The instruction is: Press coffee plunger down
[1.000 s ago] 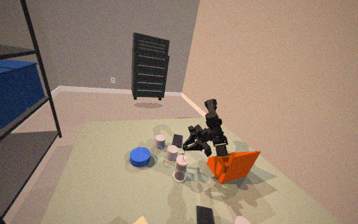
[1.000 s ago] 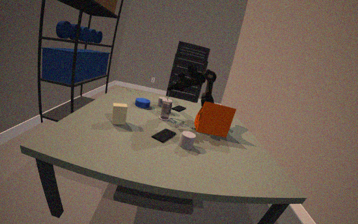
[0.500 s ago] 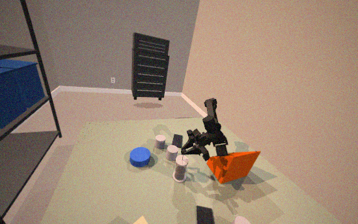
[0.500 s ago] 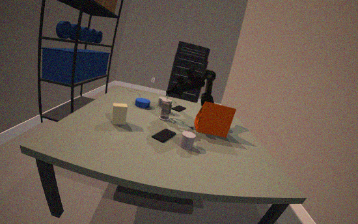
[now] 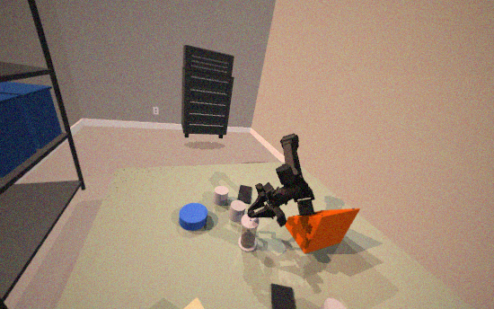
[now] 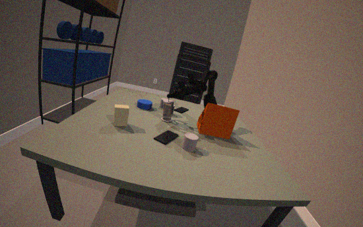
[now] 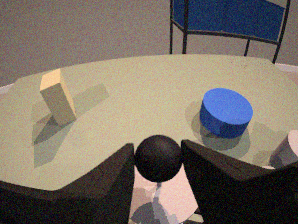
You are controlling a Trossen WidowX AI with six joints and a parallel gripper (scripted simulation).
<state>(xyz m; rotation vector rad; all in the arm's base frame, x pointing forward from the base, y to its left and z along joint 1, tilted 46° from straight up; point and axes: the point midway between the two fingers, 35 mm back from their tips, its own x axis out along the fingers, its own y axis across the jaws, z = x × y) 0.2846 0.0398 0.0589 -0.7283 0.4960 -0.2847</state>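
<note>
Right now the coffee press is 9 cm below my gripper tip, 2 cm behind it and 1 cm to the right of it. Round my gripper tip: cream block: 25 cm ahead, 20 cm to the left, 12 cm below.
</note>
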